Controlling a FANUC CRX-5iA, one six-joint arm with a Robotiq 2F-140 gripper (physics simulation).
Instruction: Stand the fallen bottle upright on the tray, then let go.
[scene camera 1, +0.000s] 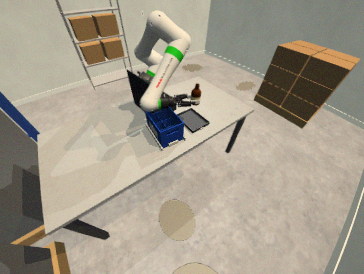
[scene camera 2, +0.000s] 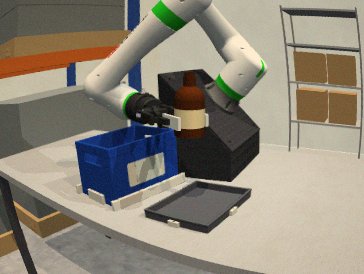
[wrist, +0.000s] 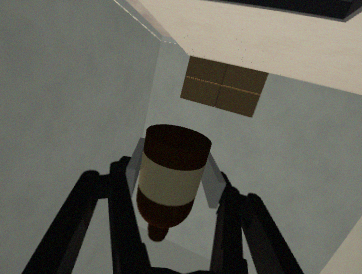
Labels:
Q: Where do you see a brown bottle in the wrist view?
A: At 174, 158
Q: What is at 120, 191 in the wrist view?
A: My gripper.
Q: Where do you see a brown bottle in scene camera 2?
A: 189, 102

